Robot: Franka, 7 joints.
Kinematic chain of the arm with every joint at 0, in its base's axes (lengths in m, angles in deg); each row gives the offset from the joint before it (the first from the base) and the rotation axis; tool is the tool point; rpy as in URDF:
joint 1: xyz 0 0 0.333 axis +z
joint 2: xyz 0 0 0 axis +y
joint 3: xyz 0 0 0.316 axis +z
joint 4: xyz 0.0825 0 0 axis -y
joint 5: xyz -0.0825 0 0.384 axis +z
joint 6: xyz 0 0 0 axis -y
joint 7: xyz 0.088 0 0 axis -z
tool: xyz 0 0 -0.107 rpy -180 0 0
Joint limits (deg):
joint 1: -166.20..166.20
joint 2: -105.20..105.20
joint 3: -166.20..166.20
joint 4: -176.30..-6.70
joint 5: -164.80..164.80
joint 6: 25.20..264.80
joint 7: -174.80..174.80
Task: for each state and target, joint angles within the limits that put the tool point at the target. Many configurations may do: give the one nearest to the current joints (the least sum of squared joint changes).
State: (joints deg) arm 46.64 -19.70 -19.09 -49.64 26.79 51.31 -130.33
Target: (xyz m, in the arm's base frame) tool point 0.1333 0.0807 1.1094
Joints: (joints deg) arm 47.74 -14.24 -17.02 -31.14 31.55 90.15 -130.33
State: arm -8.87 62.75 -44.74 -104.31 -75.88 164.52 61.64
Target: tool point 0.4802 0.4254 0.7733
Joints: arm 38.81 13.15 -5.22 -71.47 -72.95 176.67 61.64
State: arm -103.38 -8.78 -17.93 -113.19 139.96 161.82 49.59
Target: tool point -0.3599 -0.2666 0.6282
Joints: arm -111.36 -28.48 -22.02 -121.39 140.85 169.94 49.59
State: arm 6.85 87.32 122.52 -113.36 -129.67 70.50 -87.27
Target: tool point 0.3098 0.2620 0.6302
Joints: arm -21.58 101.08 146.06 -137.26 -124.61 57.35 -87.27
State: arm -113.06 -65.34 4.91 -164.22 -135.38 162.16 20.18
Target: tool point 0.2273 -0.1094 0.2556
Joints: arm -72.04 -37.44 44.17 -171.02 -126.17 177.60 20.18
